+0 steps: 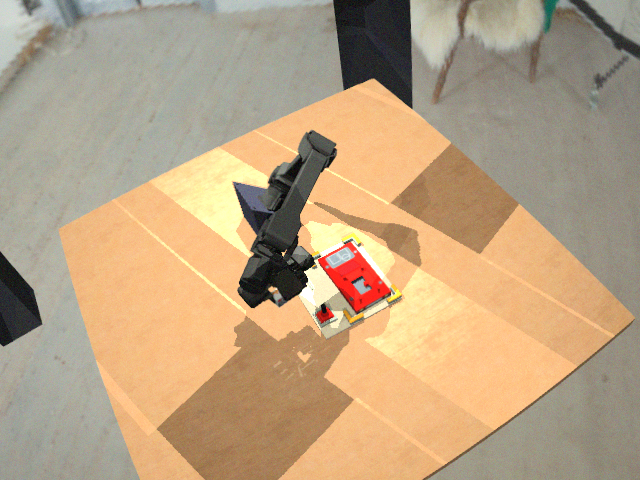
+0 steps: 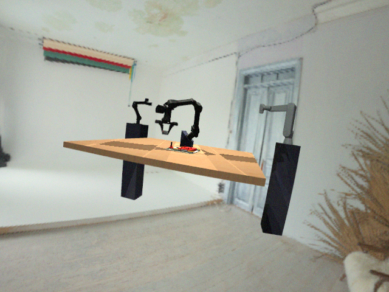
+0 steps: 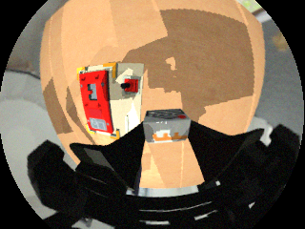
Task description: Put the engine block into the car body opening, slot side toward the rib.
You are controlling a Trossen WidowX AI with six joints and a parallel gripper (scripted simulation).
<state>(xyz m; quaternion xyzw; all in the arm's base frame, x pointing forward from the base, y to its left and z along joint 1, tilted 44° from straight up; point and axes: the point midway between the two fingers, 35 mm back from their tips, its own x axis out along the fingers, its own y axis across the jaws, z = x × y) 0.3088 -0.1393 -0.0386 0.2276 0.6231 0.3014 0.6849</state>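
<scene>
Now: the engine block right at my gripper tip. Round my gripper tip: black upright stick: 90 mm below, 80 mm to the left, 40 mm ahead.
</scene>
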